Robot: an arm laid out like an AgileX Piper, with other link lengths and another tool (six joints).
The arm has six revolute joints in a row. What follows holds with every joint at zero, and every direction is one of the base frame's.
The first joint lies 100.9 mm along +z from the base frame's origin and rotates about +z.
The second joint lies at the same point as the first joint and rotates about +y.
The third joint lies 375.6 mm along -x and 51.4 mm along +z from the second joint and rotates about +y.
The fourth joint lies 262.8 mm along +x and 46.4 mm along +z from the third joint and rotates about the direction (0.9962, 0, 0.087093).
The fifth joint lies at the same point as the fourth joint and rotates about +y.
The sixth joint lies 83.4 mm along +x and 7.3 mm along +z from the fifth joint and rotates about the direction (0.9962, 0, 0.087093).
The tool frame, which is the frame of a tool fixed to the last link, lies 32.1 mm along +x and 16 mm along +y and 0.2 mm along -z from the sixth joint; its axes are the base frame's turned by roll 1.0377, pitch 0.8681 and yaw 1.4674 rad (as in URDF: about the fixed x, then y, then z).
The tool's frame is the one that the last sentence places.
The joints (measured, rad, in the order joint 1, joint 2, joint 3, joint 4, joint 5, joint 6), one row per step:
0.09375 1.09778 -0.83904 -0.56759 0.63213 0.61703
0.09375 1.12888 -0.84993 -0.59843 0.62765 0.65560
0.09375 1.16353 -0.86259 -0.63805 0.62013 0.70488
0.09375 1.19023 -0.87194 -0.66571 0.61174 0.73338
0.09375 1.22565 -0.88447 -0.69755 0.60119 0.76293
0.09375 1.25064 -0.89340 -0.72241 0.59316 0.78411
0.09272 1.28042 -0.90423 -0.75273 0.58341 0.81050
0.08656 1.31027 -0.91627 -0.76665 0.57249 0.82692
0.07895 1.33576 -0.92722 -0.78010 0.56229 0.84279
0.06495 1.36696 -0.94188 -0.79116 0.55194 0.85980
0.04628 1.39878 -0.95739 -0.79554 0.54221 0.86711
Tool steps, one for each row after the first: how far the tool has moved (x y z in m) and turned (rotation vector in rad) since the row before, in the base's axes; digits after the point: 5 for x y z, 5 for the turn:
0.01012 -0.00065 -0.00192 -0.00302 0.00370 -0.01629
0.01166 -0.00077 -0.00194 -0.00338 -0.00114 -0.01879
0.00900 -0.00020 -0.00191 -0.00609 0.00012 -0.00683
0.01176 0.00005 -0.00312 -0.00923 0.00324 -0.00443
0.00836 0.00002 -0.00233 -0.00825 0.00144 -0.00177
0.01000 -0.00022 -0.00296 -0.00936 0.00102 -0.00284
0.00989 -0.00082 -0.00339 -0.00019 0.00371 -0.00514
0.00860 -0.00148 -0.00282 0.00015 0.00130 -0.00662
0.01038 -0.00335 -0.00364 0.00329 0.00311 -0.01418
0.01027 -0.00490 -0.00423 0.00282 0.00694 -0.01529

